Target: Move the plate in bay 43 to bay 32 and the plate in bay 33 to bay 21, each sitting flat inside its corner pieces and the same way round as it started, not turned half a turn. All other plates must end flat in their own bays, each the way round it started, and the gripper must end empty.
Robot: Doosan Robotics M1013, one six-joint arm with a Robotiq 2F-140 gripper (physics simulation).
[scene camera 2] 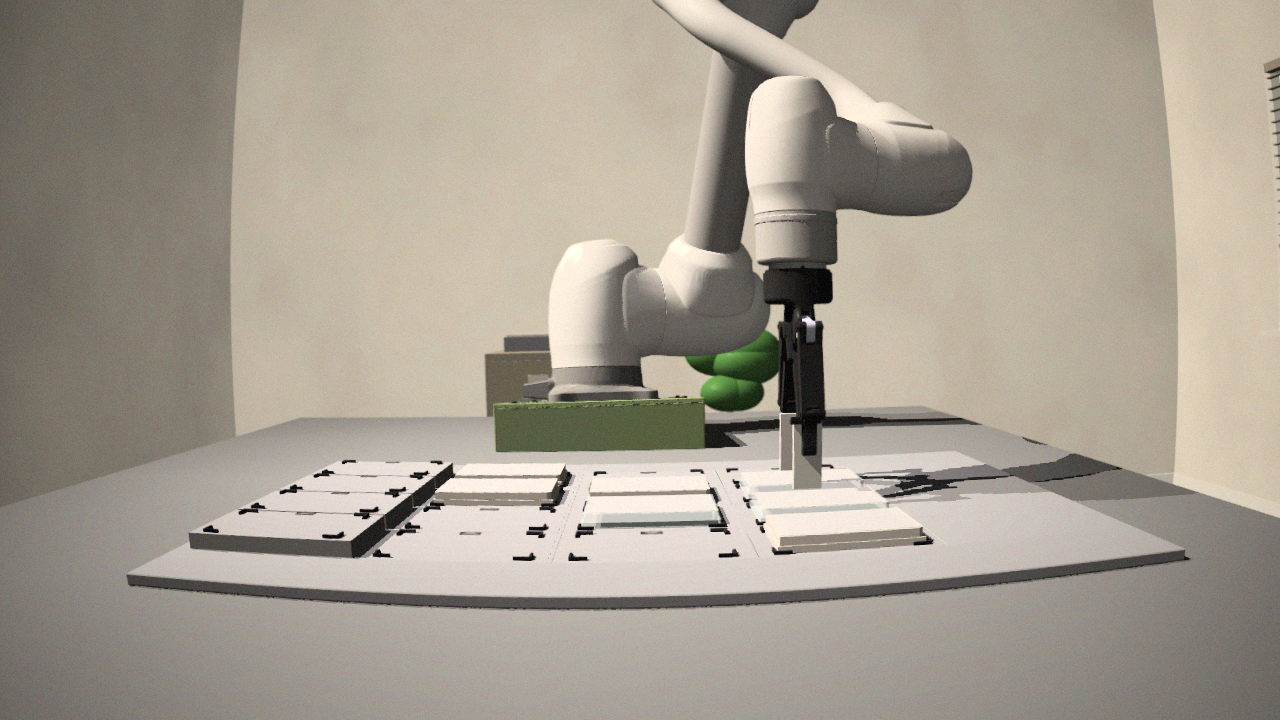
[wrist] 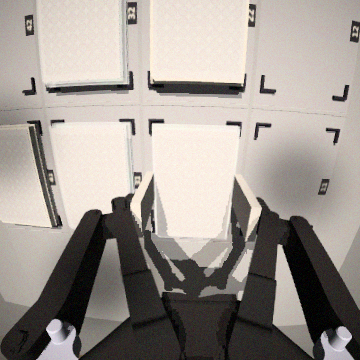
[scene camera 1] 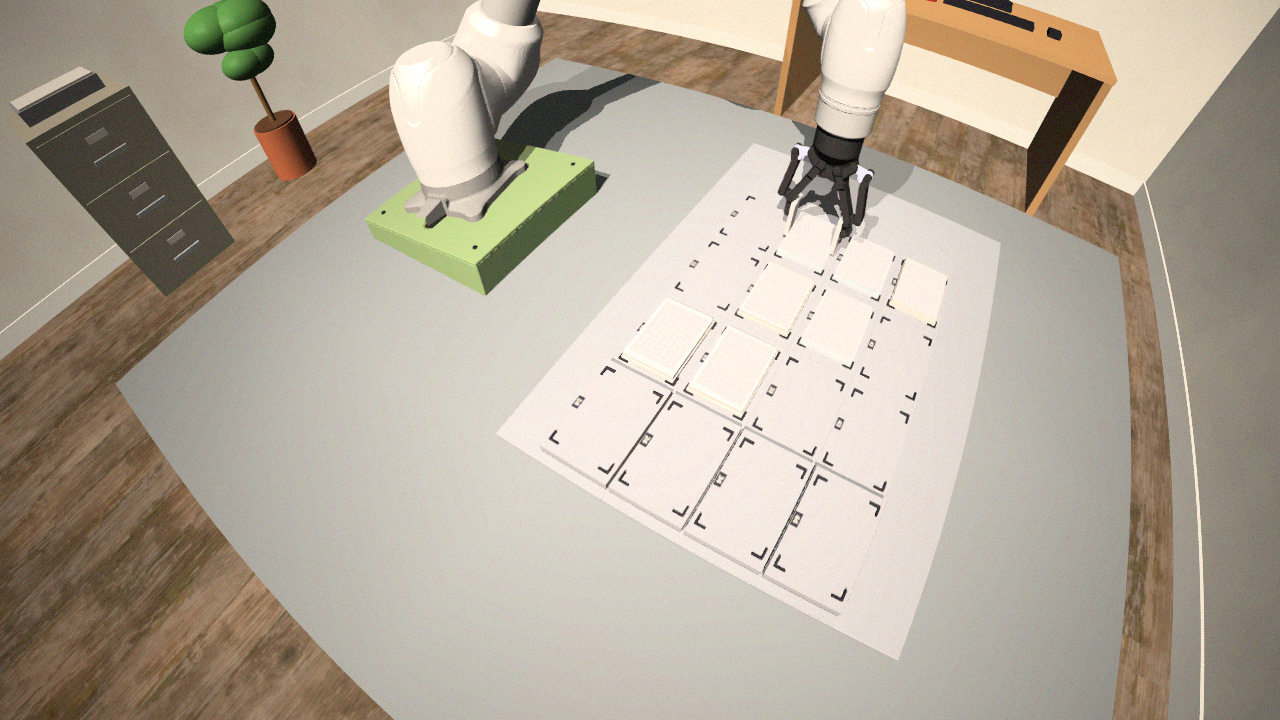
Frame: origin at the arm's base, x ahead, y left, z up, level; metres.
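Seen in the pictures: gripper, fingertip midpoint: (scene camera 2: 799,480) (wrist: 192,185) (scene camera 1: 810,239); arm's base, origin of the base link: (scene camera 2: 597,400) (scene camera 1: 466,188).
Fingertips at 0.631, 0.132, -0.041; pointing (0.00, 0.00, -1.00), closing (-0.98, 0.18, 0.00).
Offsets run from my fingertips to a thing's middle, as dx, dy, dz. "pt": to the spot under its first point.
My gripper (scene camera 1: 812,227) (scene camera 2: 798,465) (wrist: 192,185) is low over bay 21, shut on a cream plate {+0.000, +0.002, -0.002} (scene camera 1: 808,244) (scene camera 2: 762,480) (wrist: 196,160). This plate looks level, at or very near the bay surface between its corner pieces; its underside contact is hidden. The bay 21 label is hidden behind a finger in the wrist view. A pale plate {+0.076, -0.181, -0.004} (scene camera 1: 836,326) (scene camera 2: 650,509) (wrist: 82,45) lies flat inside the corners of bay 32. Bay 33 {pt +0.042, -0.355, -0.012} (scene camera 1: 796,411) and bay 43 {pt +0.138, -0.366, -0.012} (scene camera 1: 859,438) hold no plate in scene camera 1.
Bay 31's plate {+0.106, -0.019, -0.004} (scene camera 1: 861,266) (wrist: 92,165) is close beside my left finger in the wrist view; bay 41's plate {+0.211, -0.039, -0.004} (scene camera 1: 919,288) (wrist: 22,175) is beyond. Bay 22's plate {-0.029, -0.161, -0.004} (scene camera 1: 776,297) (wrist: 197,40) lies ahead. Plates also sit in bay 13 {pt -0.164, -0.310, +0.003} (scene camera 1: 668,338) and bay 23 {pt -0.062, -0.328, +0.003} (scene camera 1: 732,368).
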